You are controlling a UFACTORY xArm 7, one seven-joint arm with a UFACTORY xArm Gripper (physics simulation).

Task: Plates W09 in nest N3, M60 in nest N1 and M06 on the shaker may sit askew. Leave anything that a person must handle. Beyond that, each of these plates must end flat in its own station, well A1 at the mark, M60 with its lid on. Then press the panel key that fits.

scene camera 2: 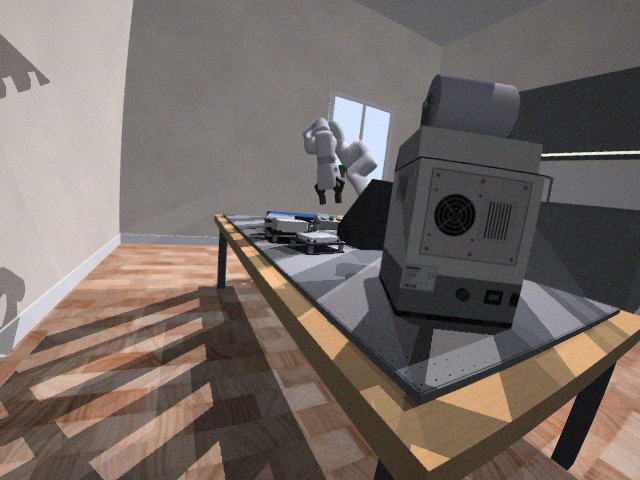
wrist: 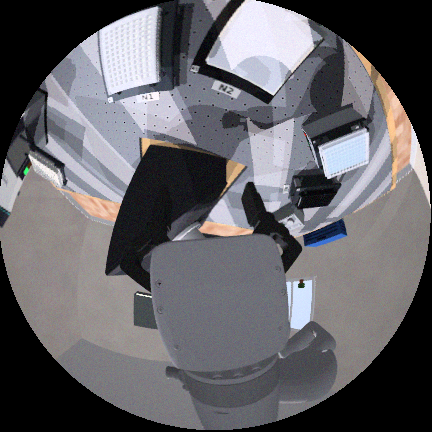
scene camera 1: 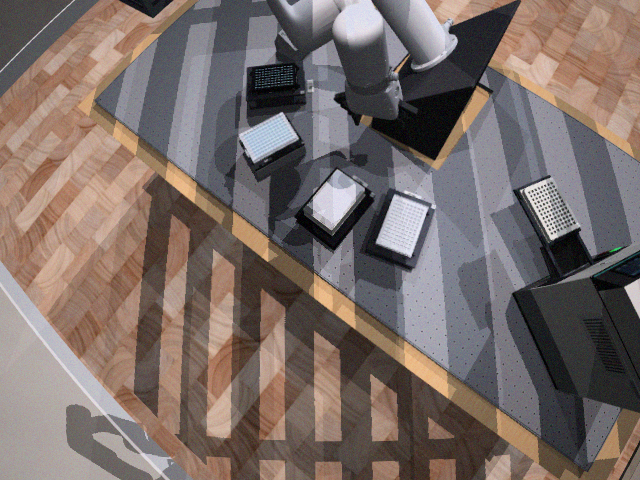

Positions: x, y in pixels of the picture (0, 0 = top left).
Labels:
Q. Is the gripper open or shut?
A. Open.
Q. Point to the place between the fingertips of the gripper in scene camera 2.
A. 330, 203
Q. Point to a pale blue well plate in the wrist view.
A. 350, 150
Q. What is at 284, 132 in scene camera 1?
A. A pale blue well plate.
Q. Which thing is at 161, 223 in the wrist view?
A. The gripper.

